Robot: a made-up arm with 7 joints. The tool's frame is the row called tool.
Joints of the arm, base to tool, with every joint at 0 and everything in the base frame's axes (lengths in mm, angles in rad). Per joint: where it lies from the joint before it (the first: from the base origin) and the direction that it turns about. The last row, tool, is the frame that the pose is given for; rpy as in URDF.
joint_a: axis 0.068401 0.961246 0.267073 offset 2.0 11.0 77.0
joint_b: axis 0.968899 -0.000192 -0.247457 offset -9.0 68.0 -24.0
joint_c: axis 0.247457 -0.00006 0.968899 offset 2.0 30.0 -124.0
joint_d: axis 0.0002 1 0.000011 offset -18.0 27.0 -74.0
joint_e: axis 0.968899 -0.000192 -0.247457 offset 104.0 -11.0 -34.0
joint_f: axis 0.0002 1 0.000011 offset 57.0 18.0 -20.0
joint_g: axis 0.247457 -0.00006 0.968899 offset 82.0 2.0 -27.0
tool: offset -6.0 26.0 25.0 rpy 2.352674 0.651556 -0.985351
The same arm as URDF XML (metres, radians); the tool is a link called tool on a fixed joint. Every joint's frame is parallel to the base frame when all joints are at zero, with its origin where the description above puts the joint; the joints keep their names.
<robot name="arm">
<joint name="tool_joint" type="fixed"><parent link="link7"/><child link="tool"/><origin xyz="-0.0060 0.0260 0.0250" rpy="2.3527 0.6516 -0.9854"/></joint>
<joint name="joint_g" type="continuous"><parent link="link6"/><child link="link7"/><origin xyz="0.0820 0.0020 -0.0270"/><axis xyz="0.247497 -0.0001 0.968889"/></joint>
<joint name="joint_f" type="continuous"><parent link="link5"/><child link="link6"/><origin xyz="0.0570 0.0180 -0.0200"/><axis xyz="0.0002 1 0"/></joint>
<joint name="joint_e" type="continuous"><parent link="link4"/><child link="link5"/><origin xyz="0.1040 -0.0110 -0.0340"/><axis xyz="0.968889 -0.0002 -0.247497"/></joint>
<joint name="joint_d" type="continuous"><parent link="link3"/><child link="link4"/><origin xyz="-0.0180 0.0270 -0.0740"/><axis xyz="0.0002 1 0"/></joint>
<joint name="joint_c" type="continuous"><parent link="link2"/><child link="link3"/><origin xyz="0.0020 0.0300 -0.1240"/><axis xyz="0.247497 -0.0001 0.968889"/></joint>
<joint name="joint_b" type="continuous"><parent link="link1"/><child link="link2"/><origin xyz="-0.0090 0.0680 -0.0240"/><axis xyz="0.968889 -0.0002 -0.247497"/></joint>
<joint name="joint_a" type="continuous"><parent link="base_link"/><child link="link1"/><origin xyz="0.0020 0.0110 0.0770"/><axis xyz="0.068403 0.961235 0.26711"/></joint>
<link name="base_link"/>
<link name="link1"/>
<link name="link2"/>
<link name="link3"/>
<link name="link4"/>
<link name="link5"/>
<link name="link6"/>
<link name="link7"/>
<link name="tool"/>
</robot>

